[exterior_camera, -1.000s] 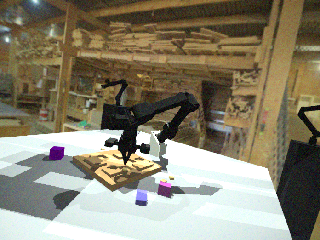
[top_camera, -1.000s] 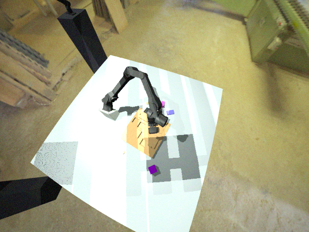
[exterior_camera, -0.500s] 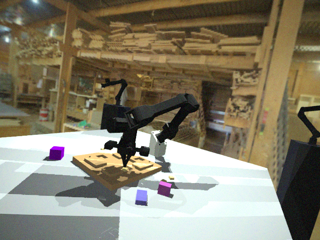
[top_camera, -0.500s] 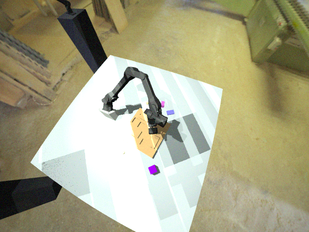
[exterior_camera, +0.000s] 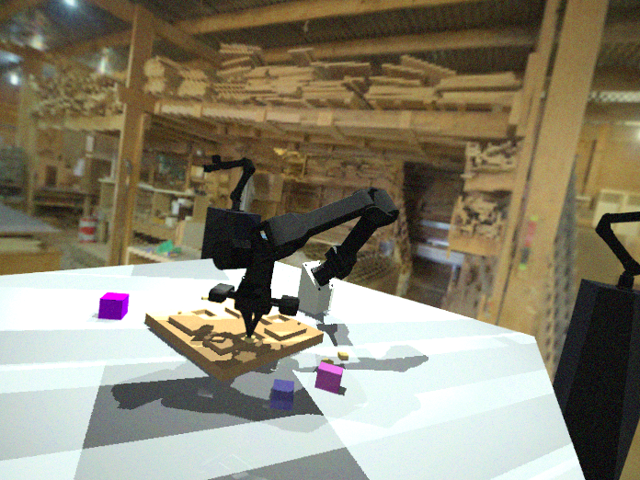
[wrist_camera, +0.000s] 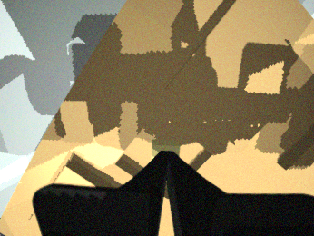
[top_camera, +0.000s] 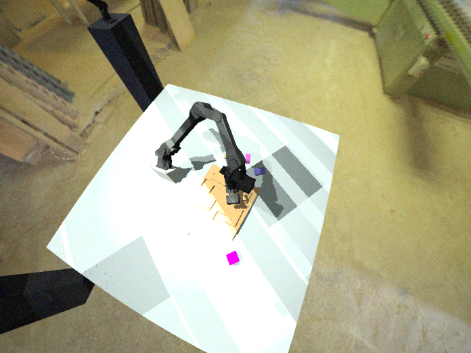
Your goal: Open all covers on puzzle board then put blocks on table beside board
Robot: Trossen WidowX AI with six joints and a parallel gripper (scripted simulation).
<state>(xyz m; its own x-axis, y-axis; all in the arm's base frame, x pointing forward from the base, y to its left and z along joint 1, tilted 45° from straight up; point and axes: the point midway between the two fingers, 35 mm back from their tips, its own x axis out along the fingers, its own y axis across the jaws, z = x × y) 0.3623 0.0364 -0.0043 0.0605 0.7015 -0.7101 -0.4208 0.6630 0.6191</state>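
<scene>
Now: the tan puzzle board 50 mm to the right of my gripper tip and 20 mm behind it. The rest, counted from my gripper tip: pink block 200 mm to the left, 20 mm ahead; purple block 300 mm to the right, 110 mm ahead; lavender block 160 mm to the left, 100 mm ahead, 10 mm below.
</scene>
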